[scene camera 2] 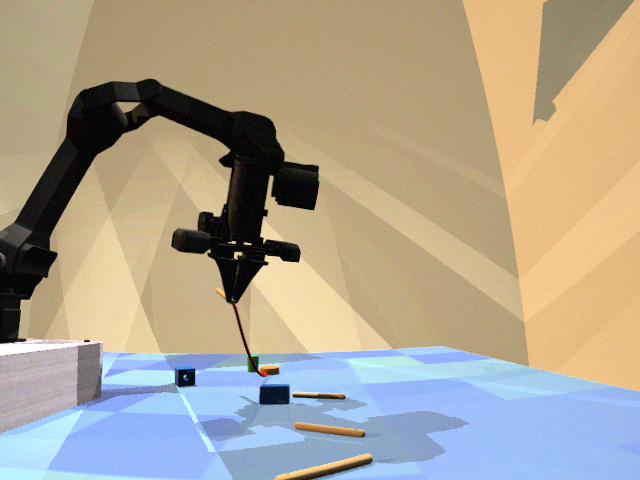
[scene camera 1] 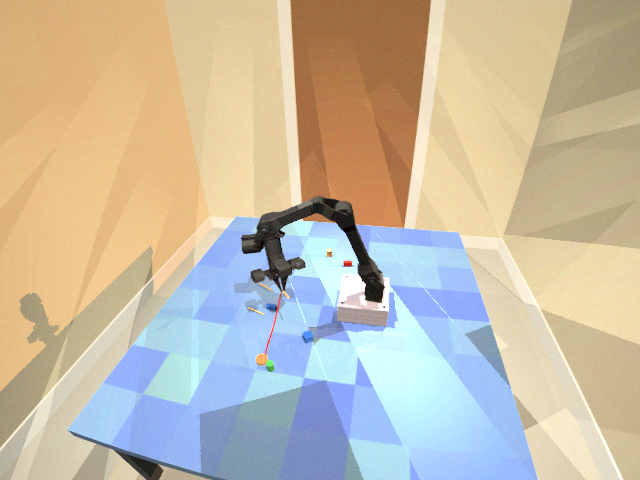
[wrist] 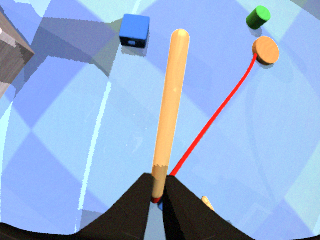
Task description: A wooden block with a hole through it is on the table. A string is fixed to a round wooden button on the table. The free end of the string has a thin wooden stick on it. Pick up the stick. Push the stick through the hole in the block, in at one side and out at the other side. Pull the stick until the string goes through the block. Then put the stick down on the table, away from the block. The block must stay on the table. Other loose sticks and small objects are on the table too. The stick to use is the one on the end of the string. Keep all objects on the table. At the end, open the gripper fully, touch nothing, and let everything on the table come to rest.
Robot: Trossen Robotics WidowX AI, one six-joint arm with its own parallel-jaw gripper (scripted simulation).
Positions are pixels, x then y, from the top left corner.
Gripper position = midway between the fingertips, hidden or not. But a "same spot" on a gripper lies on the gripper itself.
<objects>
gripper: scene camera 2 231,302; scene camera 1; wrist
same spot on gripper: [wrist: 180,206] = [scene camera 1: 279,285]
</objects>
